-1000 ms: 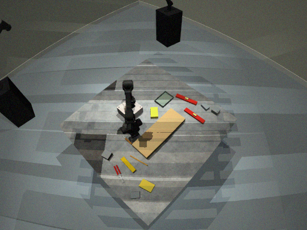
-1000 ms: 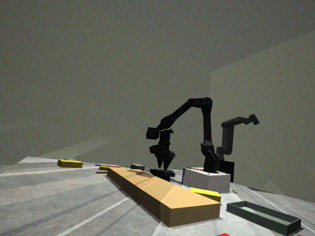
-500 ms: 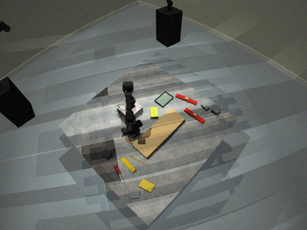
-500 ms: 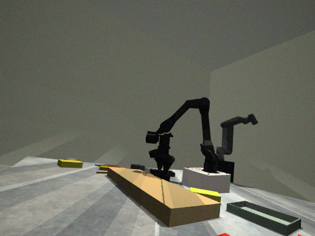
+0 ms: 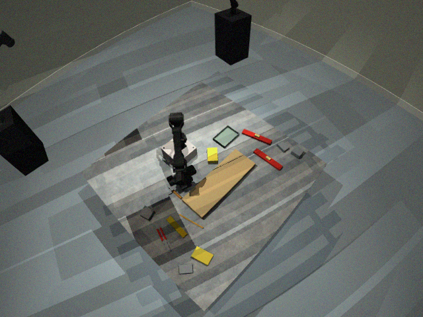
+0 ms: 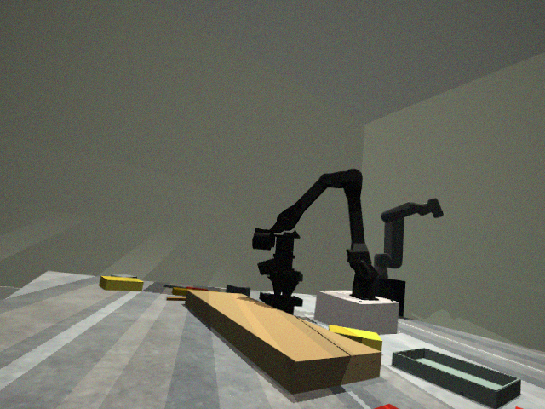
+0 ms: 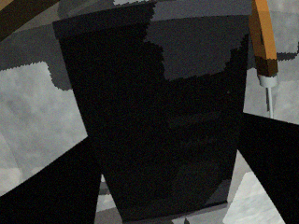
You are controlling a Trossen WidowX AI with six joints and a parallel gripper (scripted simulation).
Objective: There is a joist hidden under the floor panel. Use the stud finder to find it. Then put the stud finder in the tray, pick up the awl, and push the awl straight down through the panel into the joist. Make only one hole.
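The awl is 9 cm to the right of my gripper tip, 3 cm below it and 1 cm ahead of it. Also, from my gripper tip: pencil: 25 cm ahead, 12 cm to the right, 4 cm below; stud finder: 3 cm below, 1 cm behind; yellow bar: 23 cm ahead, 21 cm to the right, 3 cm below.
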